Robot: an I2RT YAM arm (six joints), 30 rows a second.
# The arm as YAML. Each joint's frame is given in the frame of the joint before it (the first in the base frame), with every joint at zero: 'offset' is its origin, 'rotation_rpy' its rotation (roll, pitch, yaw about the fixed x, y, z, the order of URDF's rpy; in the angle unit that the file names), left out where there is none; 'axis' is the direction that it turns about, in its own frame. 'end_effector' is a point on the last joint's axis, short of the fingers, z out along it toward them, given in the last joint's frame.
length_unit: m
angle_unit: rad
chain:
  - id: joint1
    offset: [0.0, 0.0, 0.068]
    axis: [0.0, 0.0, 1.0]
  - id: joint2
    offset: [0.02, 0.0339, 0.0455]
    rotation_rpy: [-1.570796, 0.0, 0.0]
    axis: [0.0, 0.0, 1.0]
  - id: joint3
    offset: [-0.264, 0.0, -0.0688]
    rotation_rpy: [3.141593, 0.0, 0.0]
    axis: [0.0, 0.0, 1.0]
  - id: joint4
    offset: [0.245, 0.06, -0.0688]
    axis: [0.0, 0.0, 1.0]
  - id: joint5
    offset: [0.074, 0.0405, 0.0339]
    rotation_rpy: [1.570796, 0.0, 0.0]
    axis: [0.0, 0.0, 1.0]
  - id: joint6
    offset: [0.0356, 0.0, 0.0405]
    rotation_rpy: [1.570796, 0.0, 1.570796]
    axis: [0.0, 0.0, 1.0]
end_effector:
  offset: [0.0, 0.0, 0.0]
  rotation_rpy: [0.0, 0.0, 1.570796]
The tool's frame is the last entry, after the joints.
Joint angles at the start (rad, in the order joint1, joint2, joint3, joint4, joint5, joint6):
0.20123 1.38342 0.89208 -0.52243 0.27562 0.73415
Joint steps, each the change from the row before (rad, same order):
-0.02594 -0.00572 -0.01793 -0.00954 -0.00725 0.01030
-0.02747 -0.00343 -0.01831 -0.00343 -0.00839 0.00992
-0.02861 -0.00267 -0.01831 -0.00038 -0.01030 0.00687
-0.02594 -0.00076 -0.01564 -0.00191 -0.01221 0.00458
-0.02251 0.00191 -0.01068 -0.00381 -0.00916 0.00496
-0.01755 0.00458 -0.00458 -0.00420 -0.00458 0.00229
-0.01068 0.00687 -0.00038 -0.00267 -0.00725 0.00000
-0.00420 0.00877 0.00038 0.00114 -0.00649 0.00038
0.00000 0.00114 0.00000 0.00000 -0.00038 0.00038
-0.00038 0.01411 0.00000 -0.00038 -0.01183 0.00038
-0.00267 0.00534 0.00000 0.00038 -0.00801 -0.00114
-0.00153 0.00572 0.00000 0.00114 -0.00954 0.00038
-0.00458 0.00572 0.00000 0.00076 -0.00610 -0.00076
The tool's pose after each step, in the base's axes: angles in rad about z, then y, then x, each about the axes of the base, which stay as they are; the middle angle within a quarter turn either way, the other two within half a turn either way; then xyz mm. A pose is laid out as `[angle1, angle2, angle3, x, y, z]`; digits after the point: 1 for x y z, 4 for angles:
[-2.4384, 0.5592, 2.9333, 265.7, 37.5, 213.8]
[-2.4066, 0.5355, 2.9261, 263.0, 29.9, 208.9]
[-2.3774, 0.5138, 2.9217, 260.5, 22.3, 204.0]
[-2.3548, 0.4919, 2.9219, 258.1, 15.7, 199.5]
[-2.3338, 0.4713, 2.9213, 256.3, 10.1, 195.7]
[-2.3180, 0.4547, 2.9185, 255.6, 5.7, 193.0]
[-2.3123, 0.4431, 2.9221, 255.9, 3.2, 191.1]
[-2.3122, 0.4354, 2.9277, 256.8, 2.4, 189.2]
[-2.3122, 0.4343, 2.9282, 256.8, 2.4, 188.9]
[-2.3201, 0.4207, 2.9418, 257.9, 2.8, 185.5]
[-2.3230, 0.4157, 2.9497, 258.3, 2.4, 184.2]
[-2.3261, 0.4113, 2.9596, 258.8, 2.4, 182.8]
[-2.3255, 0.4059, 2.9646, 259.3, 1.4, 181.4]

